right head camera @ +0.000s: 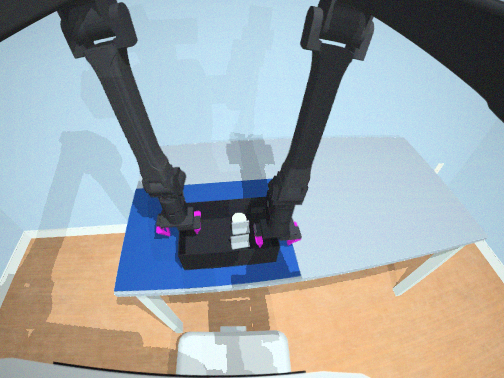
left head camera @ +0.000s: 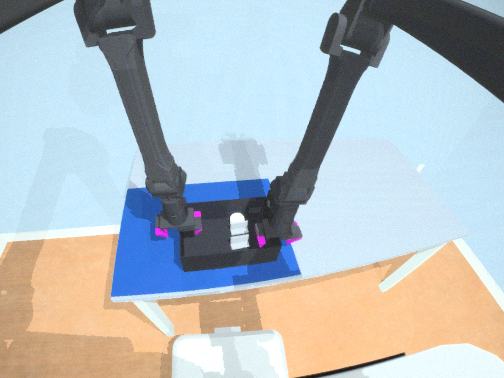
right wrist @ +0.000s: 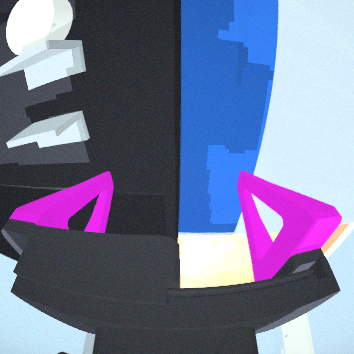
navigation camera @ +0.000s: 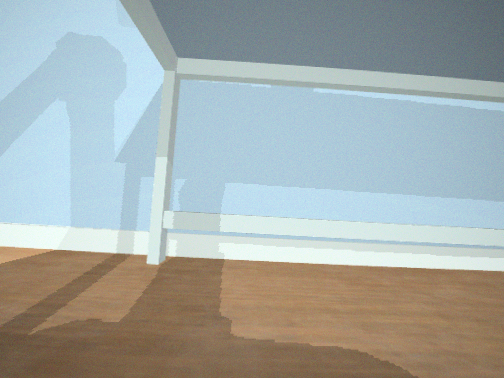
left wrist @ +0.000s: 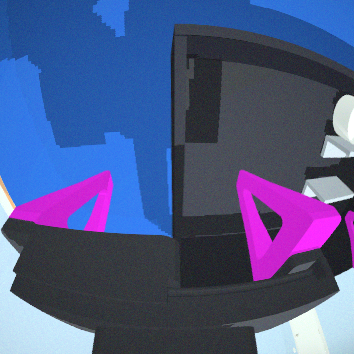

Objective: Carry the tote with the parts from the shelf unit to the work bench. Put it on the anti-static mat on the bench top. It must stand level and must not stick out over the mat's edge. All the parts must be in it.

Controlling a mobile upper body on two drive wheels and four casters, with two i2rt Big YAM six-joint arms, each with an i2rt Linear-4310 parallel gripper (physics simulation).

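Frame: origin at the left arm's base, x back, y left, z down, level; millimetres.
Where they show: left gripper, fingertip midpoint: [right head camera: 183,233] [left head camera: 182,234]; right gripper, fingertip midpoint: [right head camera: 273,244] [left head camera: 273,244].
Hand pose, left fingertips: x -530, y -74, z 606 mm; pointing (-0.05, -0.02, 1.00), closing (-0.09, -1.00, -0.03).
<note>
After its pixels a point has its place.
The black tote [left head camera: 230,261] @(x -428, y -229, z 604 mm) [right head camera: 230,259] @(x -429, y -235, z 595 mm) [left wrist: 270,110] @(x -582, y -155, z 643 mm) [right wrist: 135,100] @(x -534, y -340, z 643 mm) rests on the blue mat [left head camera: 145,272] @(x -413, y 41, z 646 mm) [right head camera: 145,270] @(x -409, y 47, z 646 mm) [left wrist: 100,95] @(x -579, y -10, z 646 mm) [right wrist: 215,100] @(x -539, y -399, z 646 mm) and looks level; mat shows around its visible sides. In it lie a white round part [left head camera: 237,217] @(x -608, y -264, z 619 mm) [right head camera: 239,217] @(x -607, y -264, z 619 mm) [left wrist: 345,117] @(x -602, y -238, z 624 mm) [right wrist: 30,25] @(x -600, y -267, z 619 mm) and two light grey angled parts [left head camera: 239,242] @(x -514, y -265, z 634 mm) [right head camera: 240,242] @(x -515, y -266, z 637 mm) [left wrist: 330,189] @(x -520, y -258, z 618 mm) [right wrist: 55,132] @(x -523, y -294, z 603 mm). My left gripper [left head camera: 180,231] @(x -530, y -75, z 606 mm) [right head camera: 180,230] @(x -530, y -75, z 606 mm) [left wrist: 174,177] @(x -530, y -75, z 606 mm) is open, fingers astride the left wall. My right gripper [left head camera: 276,241] @(x -489, y -375, z 613 mm) [right head camera: 276,241] @(x -489, y -375, z 613 mm) [right wrist: 174,178] @(x -489, y -375, z 613 mm) is open astride the right wall, hiding part of the tote.
The grey bench top [left head camera: 375,200] @(x -697, y -901, z 648 mm) [right head camera: 375,200] @(x -701, y -852, z 648 mm) extends right of the mat. A bench leg [navigation camera: 162,175] @(x -996, y 144, z 1109 mm) and crossbar [navigation camera: 325,229] @(x -1060, y -426, z 1262 mm) show in the navigation camera. The pale blue wall [left head camera: 225,90] @(x -1160, y -228, z 390 mm) stands behind the bench. A white rounded body [left head camera: 200,355] @(x -220, y -94, z 1150 mm) [right head camera: 205,355] @(x -208, y -98, z 1150 mm) is at the bottom of the head views.
</note>
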